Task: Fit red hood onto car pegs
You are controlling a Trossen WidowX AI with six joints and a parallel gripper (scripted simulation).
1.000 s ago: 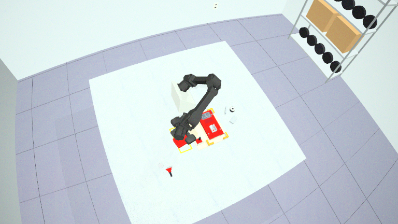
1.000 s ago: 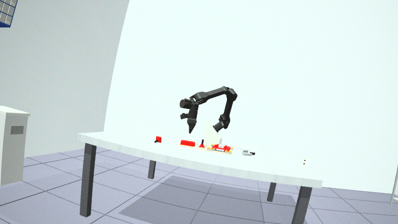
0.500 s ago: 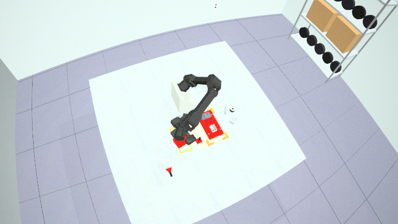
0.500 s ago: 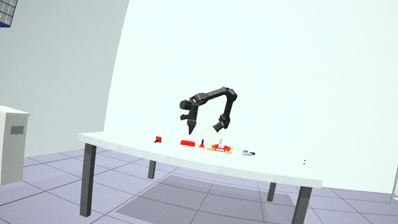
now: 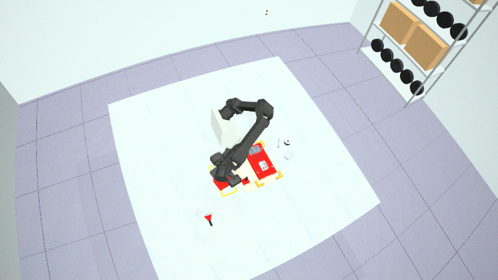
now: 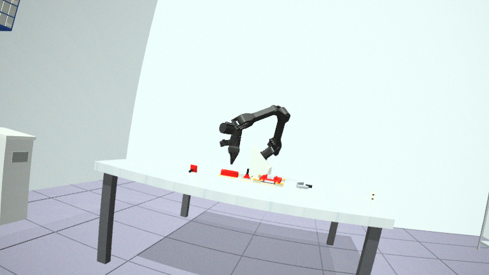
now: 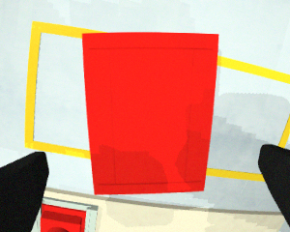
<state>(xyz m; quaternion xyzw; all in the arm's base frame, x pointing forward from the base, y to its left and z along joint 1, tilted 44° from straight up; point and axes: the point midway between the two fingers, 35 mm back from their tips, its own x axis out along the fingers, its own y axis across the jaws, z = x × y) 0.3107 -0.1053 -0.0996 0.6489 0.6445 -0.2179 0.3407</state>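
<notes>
Right now the red hood is 5 cm below my gripper tip.
</notes>
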